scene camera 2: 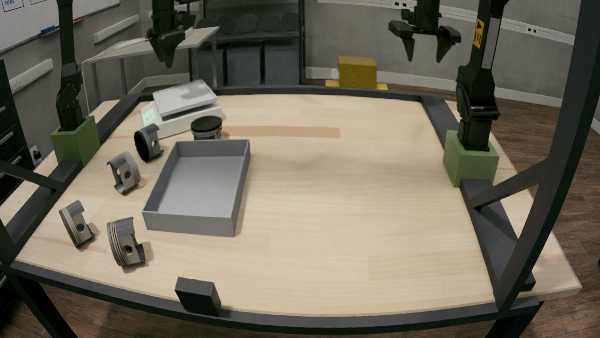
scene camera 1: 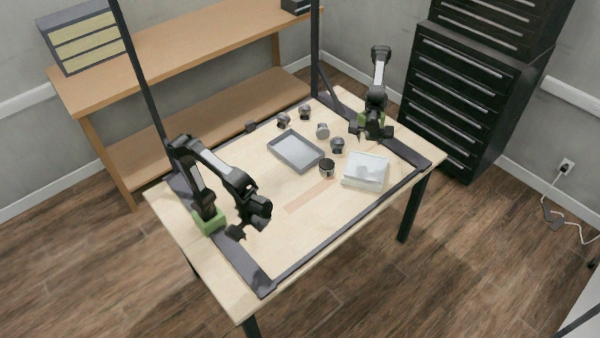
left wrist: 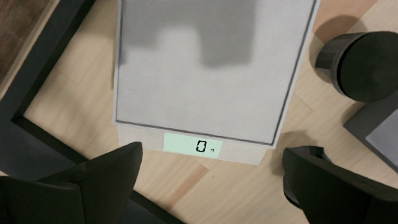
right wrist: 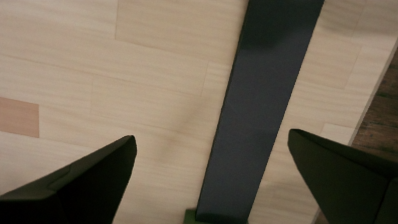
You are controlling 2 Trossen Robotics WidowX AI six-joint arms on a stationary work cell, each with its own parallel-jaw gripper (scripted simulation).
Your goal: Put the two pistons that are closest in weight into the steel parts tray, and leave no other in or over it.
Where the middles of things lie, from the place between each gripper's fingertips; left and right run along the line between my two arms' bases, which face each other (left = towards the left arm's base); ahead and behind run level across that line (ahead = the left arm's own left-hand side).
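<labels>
The grey pan (scene camera 2: pixel 170 100) is 600 mm to the left of my right hand (scene camera 2: pixel 424 61), 30 mm behind it and 140 mm below it. The white scale (scene camera 2: pixel 179 122) is 610 mm to the left of that same right hand, 30 mm behind it and 160 mm below it, while the steel parts tray (scene camera 2: pixel 199 178) is 340 mm behind my right hand, 450 mm to the left of it and 190 mm below it.
Counting from my left hand instead, I find the steel parts tray 180 mm to the right, 280 mm behind and 190 mm below. The white scale is 20 mm ahead of my left hand, 20 mm to the right of it and 160 mm below it. As for the grey pan, my left hand is 30 mm short of it, 30 mm to the left of it and 140 mm above it.
</labels>
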